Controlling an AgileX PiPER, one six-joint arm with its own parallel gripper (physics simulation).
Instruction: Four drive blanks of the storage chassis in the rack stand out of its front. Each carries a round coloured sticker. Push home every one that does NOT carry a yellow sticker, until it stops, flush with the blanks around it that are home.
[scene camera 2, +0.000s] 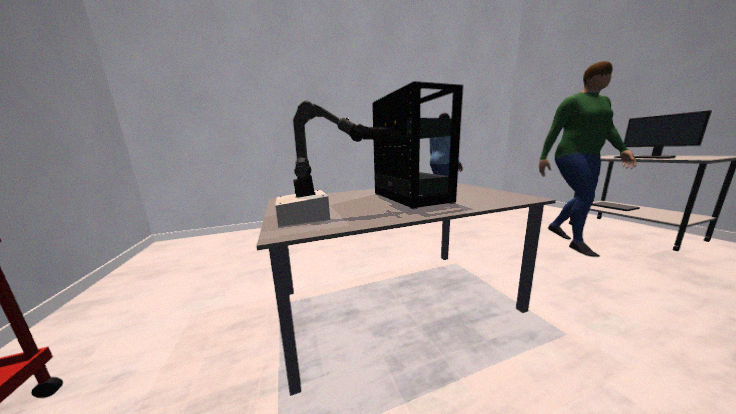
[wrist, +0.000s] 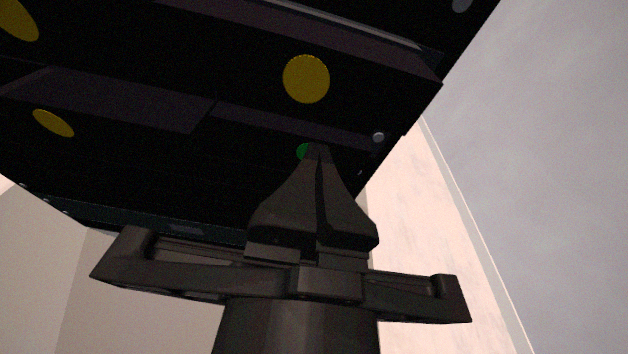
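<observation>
The black rack (scene camera 2: 414, 154) stands on the table, with the storage chassis in its front. In the wrist view a yellow sticker (wrist: 306, 79) is on a dark blank at upper centre. Another yellow sticker (wrist: 19, 21) is at the top left, above a wide ledge that stands out. A third yellow sticker (wrist: 53, 123) is lower left. A green sticker (wrist: 302, 151) is below the central yellow one, partly hidden by the fingertips. My gripper (wrist: 315, 154) is shut and empty, its tips in front of the green sticker's blank. Contact and how far that blank stands out cannot be told.
The arm's pale base block (scene camera 2: 302, 210) sits on the left of the table (scene camera 2: 355, 203). A person in green (scene camera 2: 589, 123) is to the right, near a desk with a monitor (scene camera 2: 669, 129). Another person in blue (scene camera 2: 439, 154) shows through the rack. A red frame (scene camera 2: 20, 319) is at far left.
</observation>
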